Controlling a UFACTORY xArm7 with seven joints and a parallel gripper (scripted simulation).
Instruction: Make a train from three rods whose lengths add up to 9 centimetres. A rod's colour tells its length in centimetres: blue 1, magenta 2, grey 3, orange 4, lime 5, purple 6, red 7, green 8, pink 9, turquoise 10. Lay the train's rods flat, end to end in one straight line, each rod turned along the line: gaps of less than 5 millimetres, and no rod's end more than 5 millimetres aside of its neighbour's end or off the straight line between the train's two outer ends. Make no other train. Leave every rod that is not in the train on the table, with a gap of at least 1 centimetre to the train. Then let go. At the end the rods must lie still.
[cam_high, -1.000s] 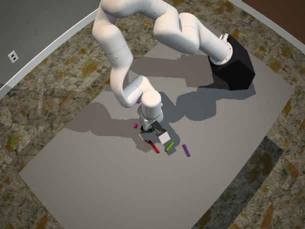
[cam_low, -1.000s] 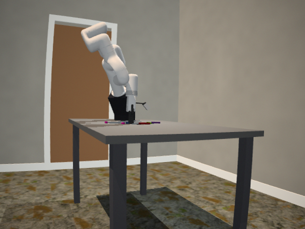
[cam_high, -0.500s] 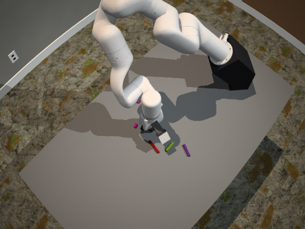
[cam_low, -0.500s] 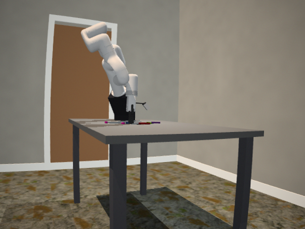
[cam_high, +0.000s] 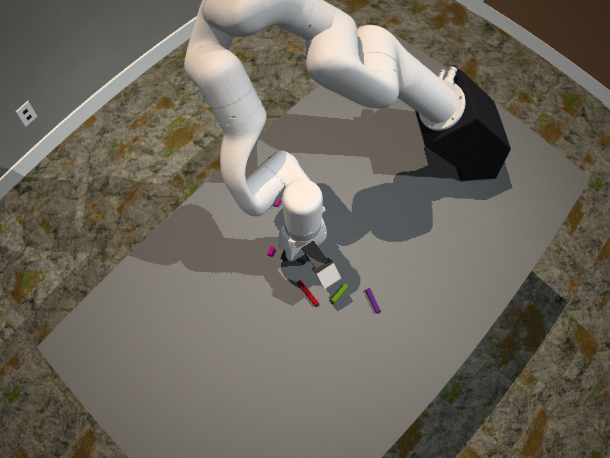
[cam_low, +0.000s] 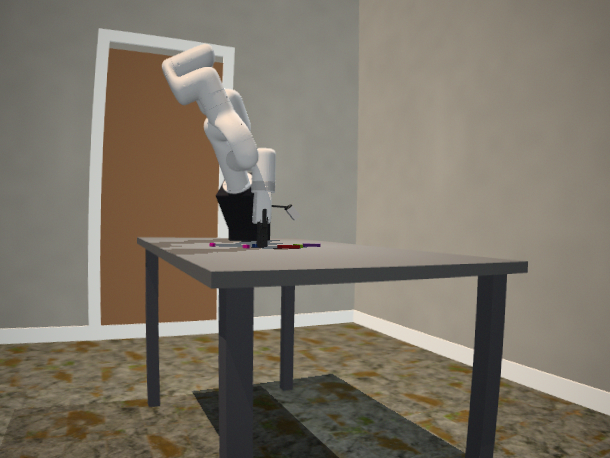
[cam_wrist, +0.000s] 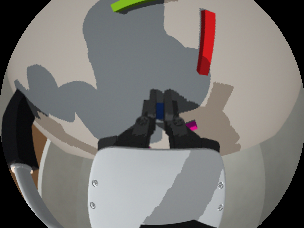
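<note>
Now: hand 1 cm past the blue rod, 2 cm to the left of it and 2 cm above it. Round my hand: lime rod (4 cm ahead, 11 cm to the left, 2 cm below); purple rod (3 cm ahead, 19 cm to the left, 2 cm below); red rod (7 cm ahead, 5 cm to the left, 2 cm below).
</note>
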